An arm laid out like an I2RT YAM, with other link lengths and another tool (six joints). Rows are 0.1 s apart.
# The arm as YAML. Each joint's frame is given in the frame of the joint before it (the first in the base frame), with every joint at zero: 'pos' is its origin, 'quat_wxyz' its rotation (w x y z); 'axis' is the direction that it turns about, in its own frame. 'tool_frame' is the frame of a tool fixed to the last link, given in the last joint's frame.
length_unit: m
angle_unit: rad
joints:
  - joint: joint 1
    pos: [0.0, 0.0, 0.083]
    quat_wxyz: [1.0, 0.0, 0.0, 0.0]
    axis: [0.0, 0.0, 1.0]
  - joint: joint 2
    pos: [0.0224, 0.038, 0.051]
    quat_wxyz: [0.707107, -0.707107, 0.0, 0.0]
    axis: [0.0, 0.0, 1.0]
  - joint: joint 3
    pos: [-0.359, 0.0, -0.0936]
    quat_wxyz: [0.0, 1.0, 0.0, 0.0]
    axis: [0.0, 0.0, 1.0]
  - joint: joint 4
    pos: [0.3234, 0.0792, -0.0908]
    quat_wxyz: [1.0, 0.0, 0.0, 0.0]
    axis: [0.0, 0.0, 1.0]
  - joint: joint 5
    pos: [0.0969, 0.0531, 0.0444]
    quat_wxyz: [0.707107, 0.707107, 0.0, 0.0]
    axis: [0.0, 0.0, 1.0]
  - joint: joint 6
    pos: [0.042, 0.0, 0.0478]
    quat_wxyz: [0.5, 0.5, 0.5, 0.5]
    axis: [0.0, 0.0, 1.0]
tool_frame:
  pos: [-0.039, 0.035, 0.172]
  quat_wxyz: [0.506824, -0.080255, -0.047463, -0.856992]
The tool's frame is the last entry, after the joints.
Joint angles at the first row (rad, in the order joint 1, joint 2, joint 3, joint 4, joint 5, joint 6):
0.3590 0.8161 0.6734 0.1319 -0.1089 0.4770
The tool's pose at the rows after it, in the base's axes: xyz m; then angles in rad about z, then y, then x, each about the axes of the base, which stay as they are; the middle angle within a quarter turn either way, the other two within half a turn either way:
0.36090 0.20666 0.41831 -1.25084 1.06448 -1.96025
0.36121 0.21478 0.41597 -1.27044 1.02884 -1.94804
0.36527 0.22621 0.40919 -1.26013 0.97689 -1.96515
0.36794 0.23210 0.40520 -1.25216 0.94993 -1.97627
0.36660 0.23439 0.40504 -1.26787 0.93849 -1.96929
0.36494 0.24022 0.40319 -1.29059 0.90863 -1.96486
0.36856 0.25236 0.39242 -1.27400 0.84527 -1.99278
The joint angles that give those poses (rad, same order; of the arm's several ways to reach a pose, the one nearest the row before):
0.3589 0.8130 0.6658 0.1488 -0.1196 0.4786
0.3590 0.8344 0.6703 0.1595 -0.1563 0.4756
0.3589 0.8774 0.6856 0.1611 -0.2024 0.4755
0.3589 0.9019 0.6949 0.1611 -0.2255 0.4755
0.3589 0.9050 0.6964 0.1626 -0.2393 0.4679
0.3590 0.9188 0.7041 0.1611 -0.2714 0.4526
0.3590 0.9693 0.7240 0.1519 -0.3250 0.4464

